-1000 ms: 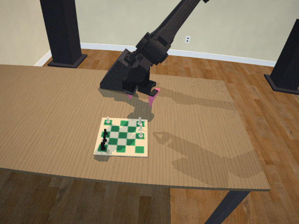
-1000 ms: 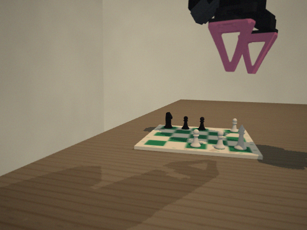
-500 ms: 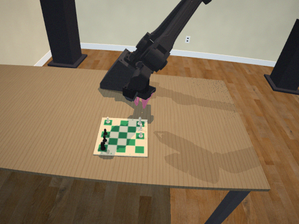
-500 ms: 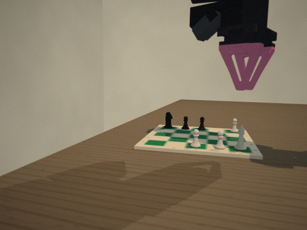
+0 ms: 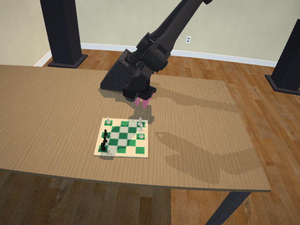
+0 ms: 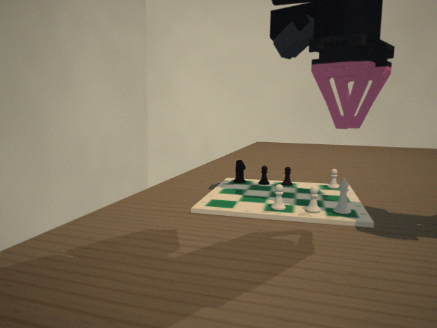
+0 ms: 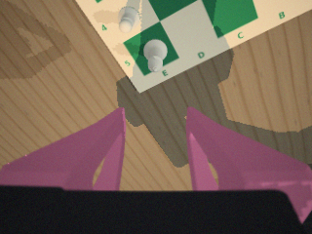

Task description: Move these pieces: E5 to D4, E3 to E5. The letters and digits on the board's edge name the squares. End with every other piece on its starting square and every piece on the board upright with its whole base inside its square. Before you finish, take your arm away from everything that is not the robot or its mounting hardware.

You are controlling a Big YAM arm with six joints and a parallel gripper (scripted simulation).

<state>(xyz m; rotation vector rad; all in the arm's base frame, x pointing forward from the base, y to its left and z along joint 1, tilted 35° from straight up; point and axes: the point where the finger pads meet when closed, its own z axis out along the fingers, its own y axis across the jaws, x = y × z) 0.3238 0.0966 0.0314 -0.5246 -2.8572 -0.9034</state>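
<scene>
Right now the white bishop is 90 mm below my hand. From my hand the other things lie so: black knight (180 mm ahead, 120 mm to the right, 100 mm below); then cream chessboard (90 mm ahead, 60 mm to the right, 120 mm below).
</scene>
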